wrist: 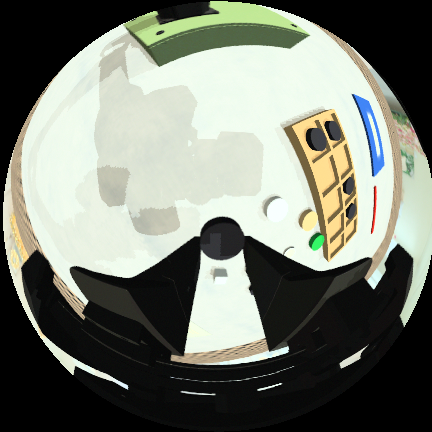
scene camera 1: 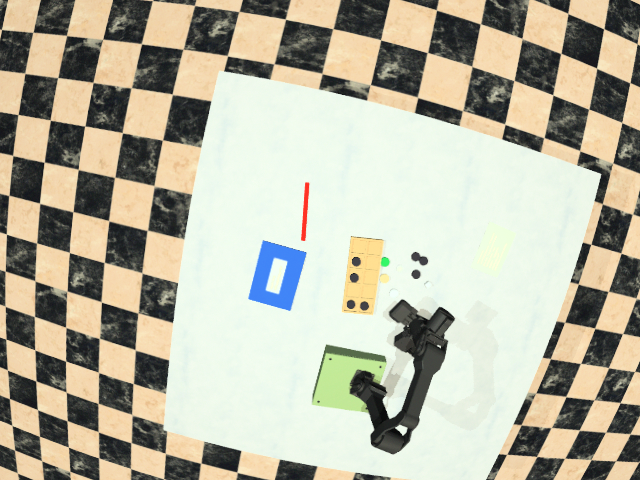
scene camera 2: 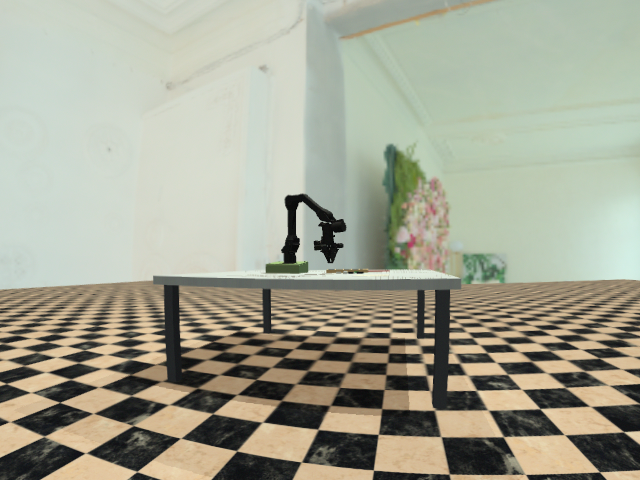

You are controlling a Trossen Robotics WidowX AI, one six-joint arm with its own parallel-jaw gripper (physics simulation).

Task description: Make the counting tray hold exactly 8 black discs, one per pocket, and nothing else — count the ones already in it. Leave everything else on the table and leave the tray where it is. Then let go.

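Observation:
The tan counting tray (scene camera 1: 369, 262) (wrist: 322, 167) holds four black discs: two side by side at its end nearer the green base, and two in adjacent pockets of the column farther from my gripper. My gripper (scene camera 2: 330, 260) (wrist: 221, 241) is shut on a black disc (wrist: 222, 235), held between the fingertips above the table, beside the tray. In scene camera 1 the arm hides the fingertips and this disc. Three loose black discs, one (scene camera 1: 415, 256), another (scene camera 1: 423, 260) and a third (scene camera 1: 416, 274), lie on the table; my finger mostly hides them in the wrist view.
A green disc (scene camera 1: 385, 261) (wrist: 316, 242), tan disc (scene camera 1: 384, 278) (wrist: 308, 220), white disc (scene camera 1: 394, 292) (wrist: 276, 209) and small white cube (scene camera 1: 428, 284) (wrist: 220, 276) lie near the tray. A blue frame (scene camera 1: 261, 271), red bar (scene camera 1: 305, 211), pale yellow patch (scene camera 1: 494, 249) and green base (scene camera 1: 336, 382) also show.

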